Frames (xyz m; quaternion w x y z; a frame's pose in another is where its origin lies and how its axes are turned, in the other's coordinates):
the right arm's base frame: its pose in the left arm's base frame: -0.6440 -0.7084 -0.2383 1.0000 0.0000 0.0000 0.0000
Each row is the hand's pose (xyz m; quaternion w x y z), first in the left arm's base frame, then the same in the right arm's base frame.
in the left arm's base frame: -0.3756 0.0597 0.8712 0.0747 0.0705 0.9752 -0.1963
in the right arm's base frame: 0.2684 0.7681 1.1095 0.0747 0.0705 0.9752 -0.1963
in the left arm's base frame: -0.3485 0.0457 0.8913 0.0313 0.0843 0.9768 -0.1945
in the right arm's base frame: 0.2955 0.7541 1.1296 0.0313 0.0843 0.9768 -0.1945
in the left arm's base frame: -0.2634 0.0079 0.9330 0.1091 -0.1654 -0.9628 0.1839
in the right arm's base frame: 0.3806 0.7163 1.1713 0.1091 -0.1654 -0.9628 0.1839
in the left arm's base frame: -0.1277 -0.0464 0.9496 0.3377 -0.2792 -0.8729 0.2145
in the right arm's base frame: 0.5163 0.6620 1.1879 0.3377 -0.2792 -0.8729 0.2145
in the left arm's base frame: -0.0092 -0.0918 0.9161 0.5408 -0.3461 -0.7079 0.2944
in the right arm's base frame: 0.6348 0.6166 1.1544 0.5408 -0.3461 -0.7079 0.2944
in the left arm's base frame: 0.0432 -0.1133 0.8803 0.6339 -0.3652 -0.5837 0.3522
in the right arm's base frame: 0.6872 0.5951 1.1186 0.6339 -0.3652 -0.5837 0.3522
